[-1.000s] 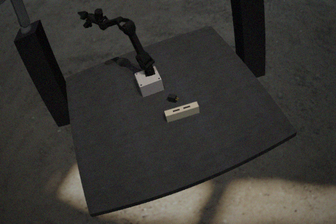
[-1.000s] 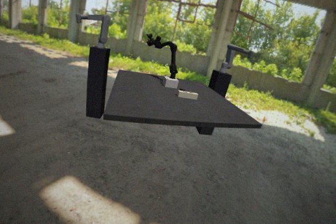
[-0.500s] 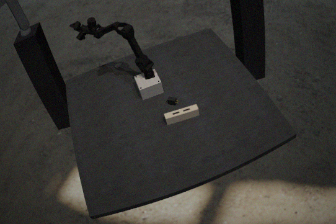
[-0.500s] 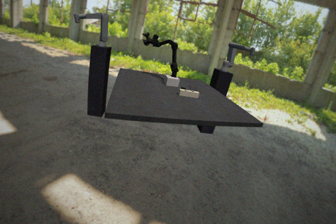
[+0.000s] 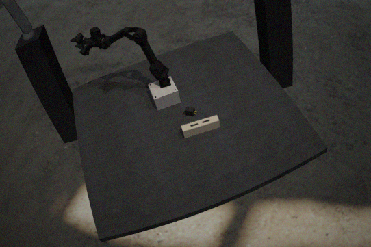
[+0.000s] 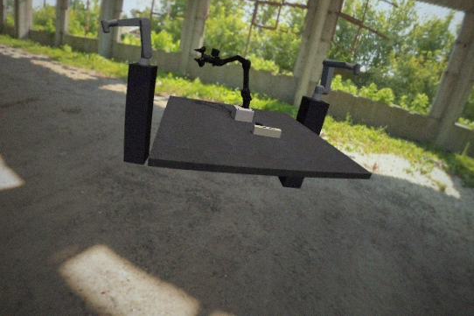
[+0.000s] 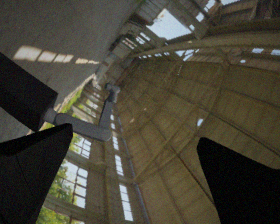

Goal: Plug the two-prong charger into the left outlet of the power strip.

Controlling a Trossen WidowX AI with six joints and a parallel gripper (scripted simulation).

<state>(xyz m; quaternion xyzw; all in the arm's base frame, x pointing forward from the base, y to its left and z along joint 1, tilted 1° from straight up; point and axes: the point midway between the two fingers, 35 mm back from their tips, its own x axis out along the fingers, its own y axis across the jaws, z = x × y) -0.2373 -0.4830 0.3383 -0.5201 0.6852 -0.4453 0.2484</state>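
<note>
My gripper tip is now 46 cm short of the black two-prong charger, 62 cm to the right of it and 42 cm above it.
</note>
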